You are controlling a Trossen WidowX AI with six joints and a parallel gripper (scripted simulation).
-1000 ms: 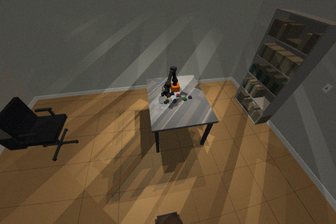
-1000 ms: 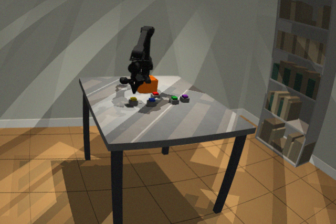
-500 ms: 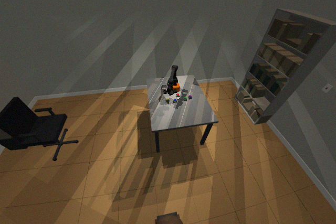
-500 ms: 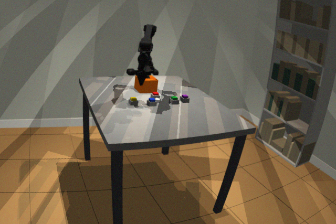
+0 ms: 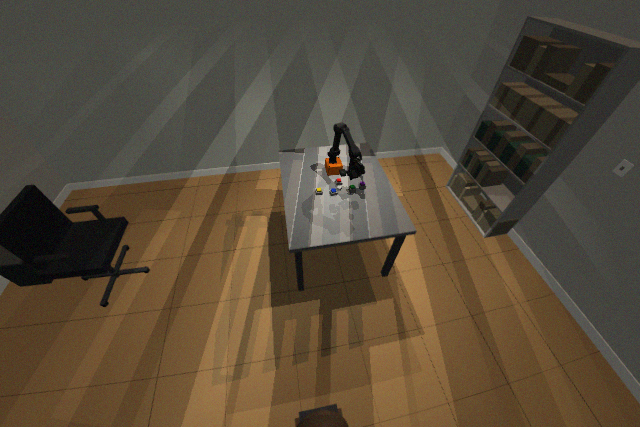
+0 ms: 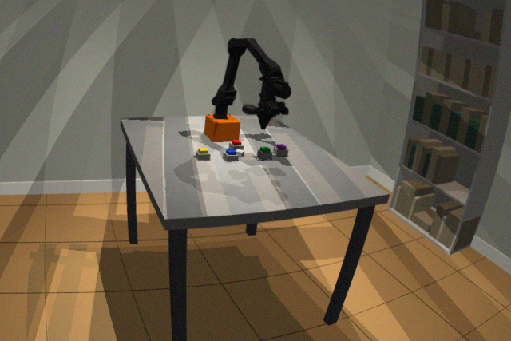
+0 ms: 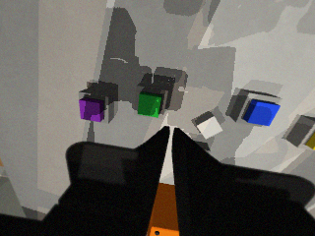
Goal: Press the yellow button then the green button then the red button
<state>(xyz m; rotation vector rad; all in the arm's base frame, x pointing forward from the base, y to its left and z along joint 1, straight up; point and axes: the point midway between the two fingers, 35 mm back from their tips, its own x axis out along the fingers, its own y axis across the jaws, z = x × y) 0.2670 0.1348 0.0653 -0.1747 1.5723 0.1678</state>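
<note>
My gripper tip is now 20 mm past the green button, 30 mm to the right of it and 90 mm above it. The rest, counted from my gripper tip: white block (20 mm behind, 80 mm to the right, 110 mm below); then purple button (60 mm behind, 110 mm to the left, 90 mm below); then red button (90 mm behind, 80 mm to the right, 90 mm below).
</note>
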